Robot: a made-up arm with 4 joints.
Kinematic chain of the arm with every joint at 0, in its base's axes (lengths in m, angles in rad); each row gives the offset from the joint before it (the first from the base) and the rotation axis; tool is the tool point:
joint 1: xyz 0 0 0.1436 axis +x
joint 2: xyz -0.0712 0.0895 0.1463 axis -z
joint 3: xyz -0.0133 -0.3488 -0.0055 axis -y
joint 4: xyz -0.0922 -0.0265 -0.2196 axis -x
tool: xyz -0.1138 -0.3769 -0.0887
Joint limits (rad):
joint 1: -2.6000..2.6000
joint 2: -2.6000..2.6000
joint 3: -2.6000..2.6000
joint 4: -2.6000..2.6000
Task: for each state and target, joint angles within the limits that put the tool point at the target. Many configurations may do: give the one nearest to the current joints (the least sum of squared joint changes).
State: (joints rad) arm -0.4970 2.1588 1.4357 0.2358
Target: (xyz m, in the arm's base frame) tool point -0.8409 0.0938 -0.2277
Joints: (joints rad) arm -1.2732 2.3989 1.6946 -0.1385
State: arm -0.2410 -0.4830 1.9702 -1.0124
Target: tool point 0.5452 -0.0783 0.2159
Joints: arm -0.2744 -0.0903 1.7607 -1.6985
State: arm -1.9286 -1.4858 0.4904 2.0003
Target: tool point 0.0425 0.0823 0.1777
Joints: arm -2.5506 -1.6569 0.8613 2.6000
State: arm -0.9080 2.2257 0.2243 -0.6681
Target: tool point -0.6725 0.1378 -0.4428
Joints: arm -0.9219 1.9303 -0.0017 -0.2123
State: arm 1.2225 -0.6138 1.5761 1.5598
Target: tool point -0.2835 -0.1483 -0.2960
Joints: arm 1.1925 0.0498 1.2926 1.2968
